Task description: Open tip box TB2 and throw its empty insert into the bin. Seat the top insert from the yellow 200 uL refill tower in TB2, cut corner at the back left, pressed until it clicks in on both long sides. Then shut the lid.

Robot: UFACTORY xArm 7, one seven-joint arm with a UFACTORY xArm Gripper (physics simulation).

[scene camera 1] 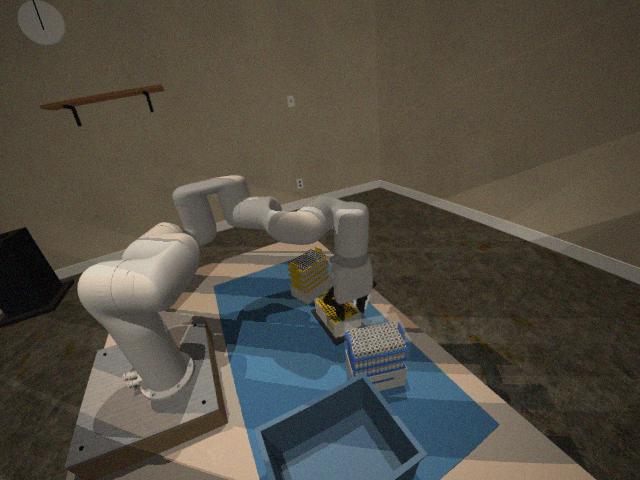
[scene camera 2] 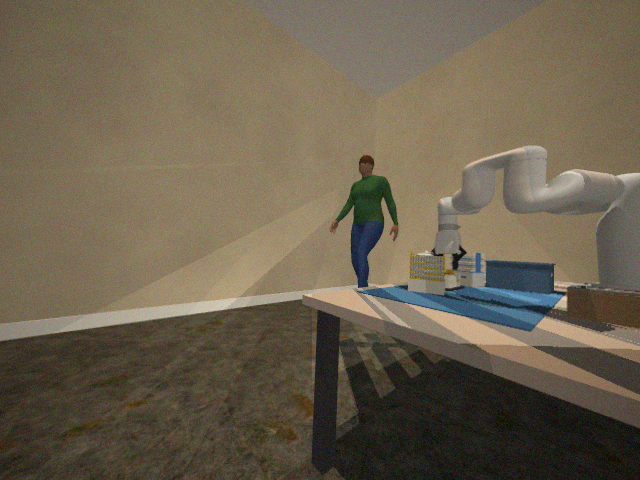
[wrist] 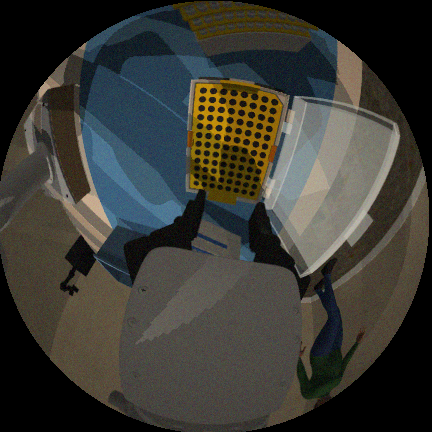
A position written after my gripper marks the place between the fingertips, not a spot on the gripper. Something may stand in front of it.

Observation:
My gripper (scene camera 2: 447, 269) is part open and touches a clear lid (wrist: 335, 156). Further things: a blue bin (scene camera 1: 352, 424) and a blue mat (scene camera 1: 281, 357).
The blue bin also shows in scene camera 2 (scene camera 2: 524, 276) and in the wrist view (wrist: 110, 255). The blue mat is seen too in scene camera 2 (scene camera 2: 523, 310) and in the wrist view (wrist: 133, 95).

